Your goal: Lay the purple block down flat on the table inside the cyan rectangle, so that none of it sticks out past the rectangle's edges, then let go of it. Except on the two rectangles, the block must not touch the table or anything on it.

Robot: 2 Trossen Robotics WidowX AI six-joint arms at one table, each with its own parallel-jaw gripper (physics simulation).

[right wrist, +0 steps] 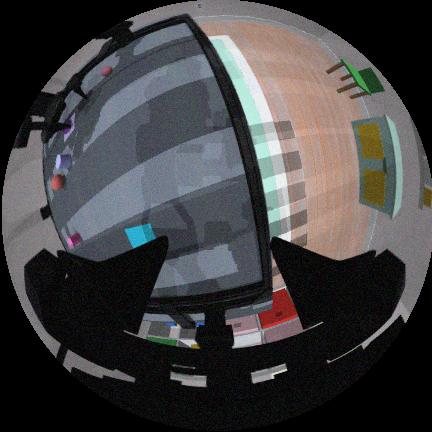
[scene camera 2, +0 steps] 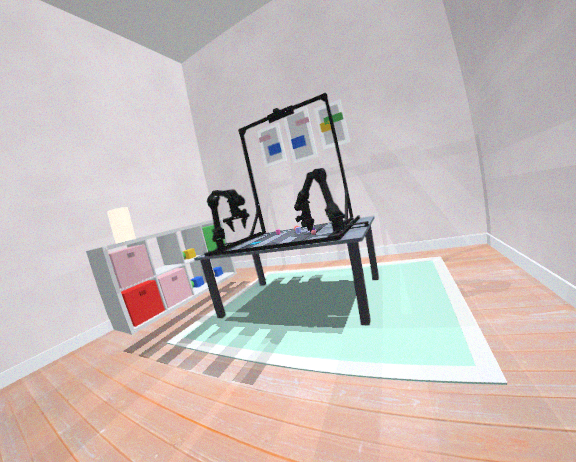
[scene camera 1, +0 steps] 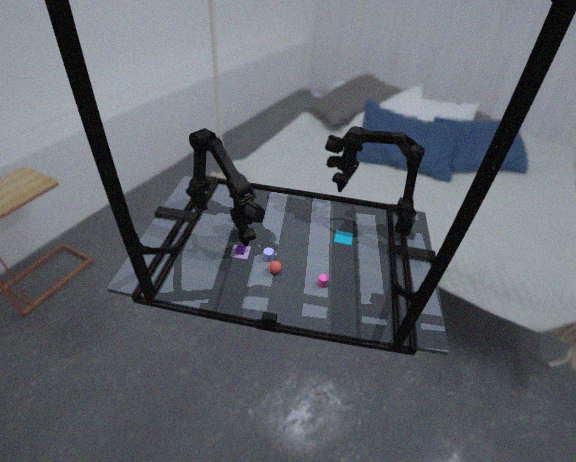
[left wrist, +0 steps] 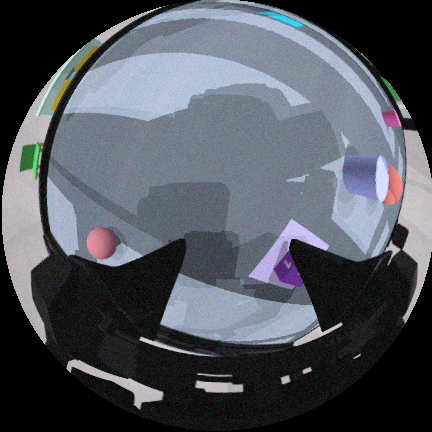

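Where they show: left gripper, fingertip midpoint: [right wrist: 77, 111] [scene camera 2: 310, 231] [left wrist: 239, 244]; right gripper, fingertip midpoint: [right wrist: 220, 241] [scene camera 2: 239, 230] [scene camera 1: 342, 186]; left arm's base, link origin: [scene camera 2: 339, 229] [scene camera 1: 198, 203]; right arm's base, link origin: [right wrist: 214, 309] [scene camera 2: 221, 247] [scene camera 1: 403, 229].
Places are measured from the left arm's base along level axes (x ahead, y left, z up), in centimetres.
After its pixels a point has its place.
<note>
The purple block [scene camera 1: 241, 249] @(x 10.8, y -34.2, z 0.0 cm) [left wrist: 286, 271] @(x 10.9, y -31.9, z -0.2 cm) [right wrist: 67, 126] rests on the lilac rectangle [scene camera 1: 243, 256] @(x 10.9, y -36.5, z -1.8 cm) [left wrist: 294, 232] @(x 14.0, y -32.8, z -1.8 cm); a finger hides part of it in the left wrist view. The cyan rectangle [scene camera 1: 343, 237] @(x 54.6, y -38.9, z -1.8 cm) [left wrist: 282, 19] [right wrist: 136, 236] @(x 52.9, y -39.0, z -1.8 cm) lies farther right in scene camera 1, with no block on it. My left gripper [scene camera 1: 247, 237] @(x 13.4, y -27.5, z -1.1 cm) [left wrist: 239, 244] @(x 13.4, y -27.5, z -1.1 cm) is open and empty, pointing down above the table near the block, which lies toward its right finger in the left wrist view. My right gripper [scene camera 1: 334, 174] [scene camera 2: 238, 228] @(x 61.0, y -21.4, z 11.5 cm) [right wrist: 220, 241] @(x 61.0, y -21.4, z 11.5 cm) is open and empty, high above the table's far side.
A blue-violet cylinder [scene camera 1: 269, 254] @(x 19.8, y -42.1, z 2.2 cm) [left wrist: 362, 175] @(x 19.9, y -38.4, z 0.7 cm) and an orange-red ball [scene camera 1: 275, 267] @(x 19.8, y -49.2, z 2.3 cm) [left wrist: 395, 185] stand right of the block in scene camera 1. A magenta cylinder [scene camera 1: 323, 281] @(x 34.2, y -60.6, z 1.9 cm) [right wrist: 74, 240] @(x 36.1, y -57.9, z 0.9 cm) stands nearer the front. A reddish ball [left wrist: 101, 243] @(x 13.9, y -15.2, z 0.6 cm) [right wrist: 106, 71] @(x 15.0, y -14.1, z 0.1 cm) lies left in the left wrist view.
</note>
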